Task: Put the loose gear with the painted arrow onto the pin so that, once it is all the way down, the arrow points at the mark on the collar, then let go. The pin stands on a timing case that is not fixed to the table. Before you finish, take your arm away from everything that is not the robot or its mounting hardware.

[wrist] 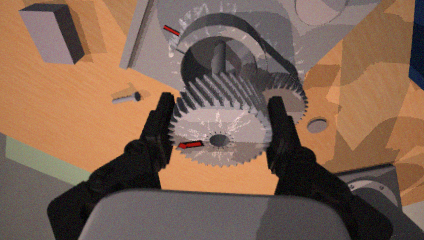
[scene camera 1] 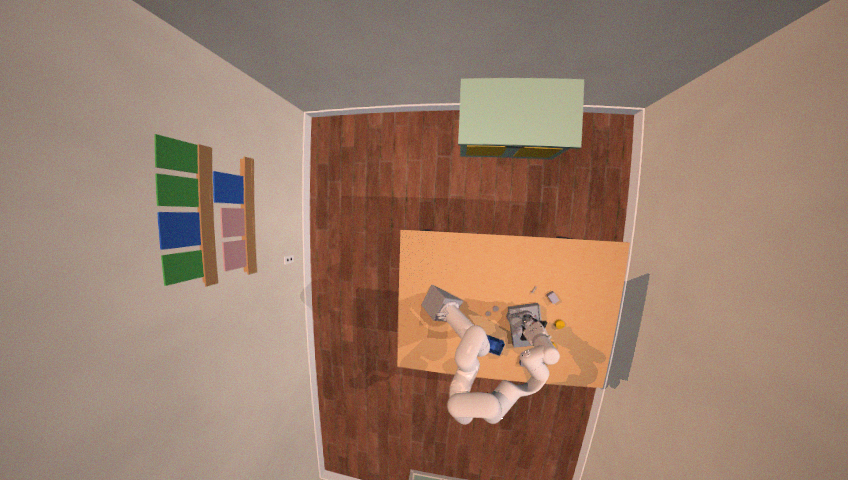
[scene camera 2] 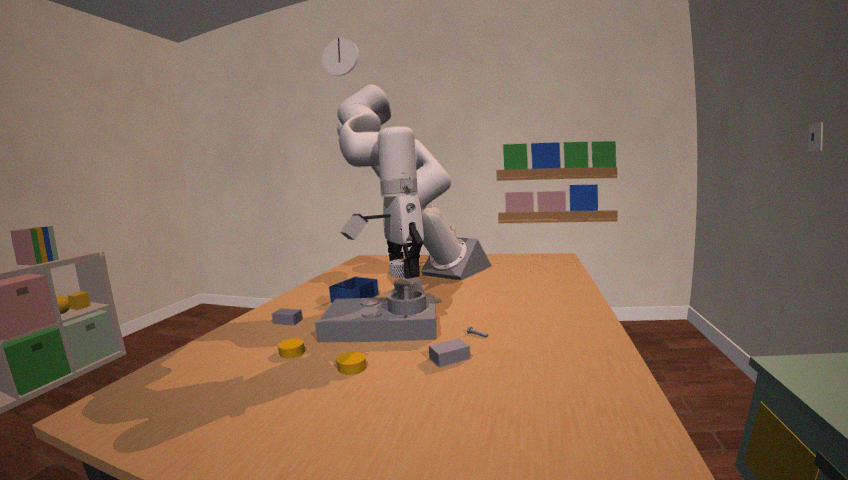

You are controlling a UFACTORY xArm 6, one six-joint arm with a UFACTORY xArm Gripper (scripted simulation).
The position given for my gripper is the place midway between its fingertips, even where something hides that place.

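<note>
My gripper point(scene camera 2: 404, 274), point(wrist: 220, 109). Blue box point(scene camera 2: 369, 290). Grey toothed gear point(wrist: 223, 120). Grey timing case point(scene camera 2: 403, 320), point(wrist: 155, 44), point(scene camera 1: 525, 311).
</note>
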